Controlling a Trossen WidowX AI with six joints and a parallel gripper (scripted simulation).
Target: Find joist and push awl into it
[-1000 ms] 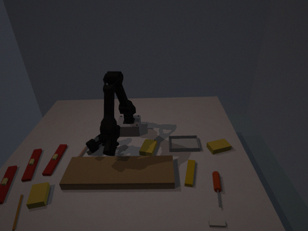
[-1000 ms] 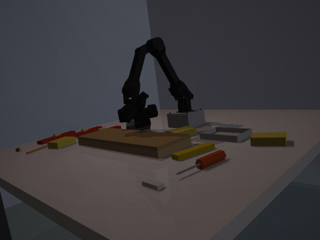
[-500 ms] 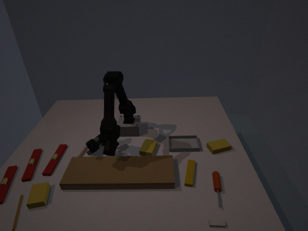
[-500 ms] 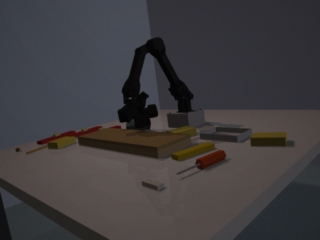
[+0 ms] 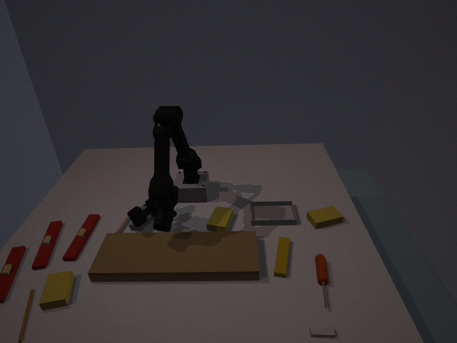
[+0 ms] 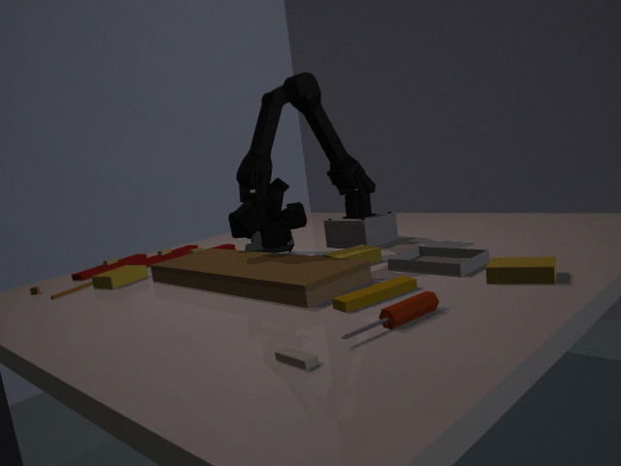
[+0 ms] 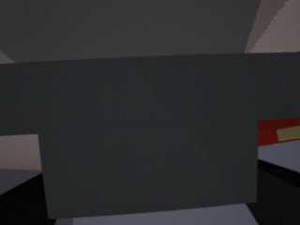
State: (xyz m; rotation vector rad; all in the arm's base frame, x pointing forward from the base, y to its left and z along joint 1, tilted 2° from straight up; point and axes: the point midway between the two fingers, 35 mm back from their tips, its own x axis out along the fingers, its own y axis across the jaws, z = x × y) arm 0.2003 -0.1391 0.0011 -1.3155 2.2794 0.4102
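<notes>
My gripper tip is now 20 mm to the right of the stud finder and 10 mm past it. The rest, counted from my gripper tip: thin stick: 410 mm ahead, 220 mm to the right, 50 mm below; awl: 60 mm to the right, 50 mm below, 10 mm ahead; grey tray: 490 mm to the left, 40 mm below, 40 mm behind.
</notes>
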